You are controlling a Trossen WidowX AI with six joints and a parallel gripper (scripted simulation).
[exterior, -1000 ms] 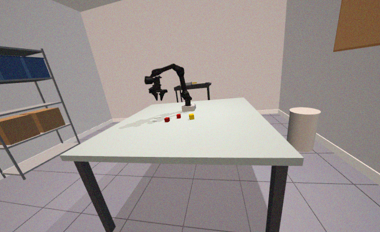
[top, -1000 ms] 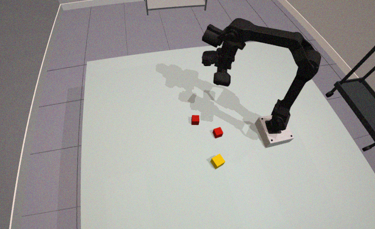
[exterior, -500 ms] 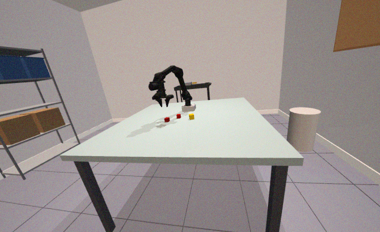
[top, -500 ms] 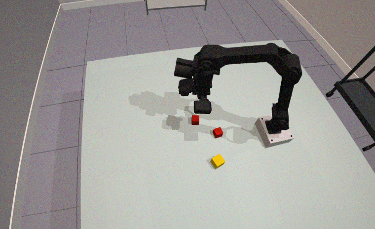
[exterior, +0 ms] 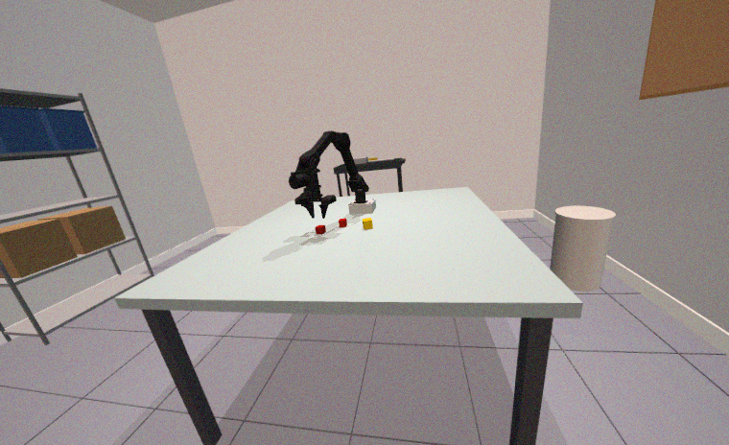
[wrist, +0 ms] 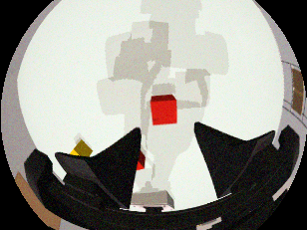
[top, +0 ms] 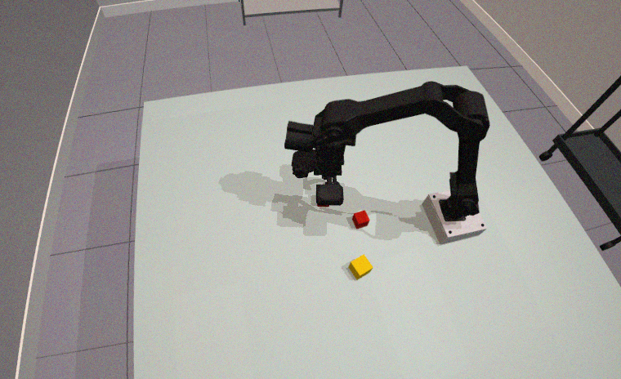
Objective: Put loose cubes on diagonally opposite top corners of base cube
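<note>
Right now my gripper tip is 5 cm above the red cube. Also, from my gripper tip: yellow base cube 21 cm to the left, 7 cm behind, 5 cm below.
</note>
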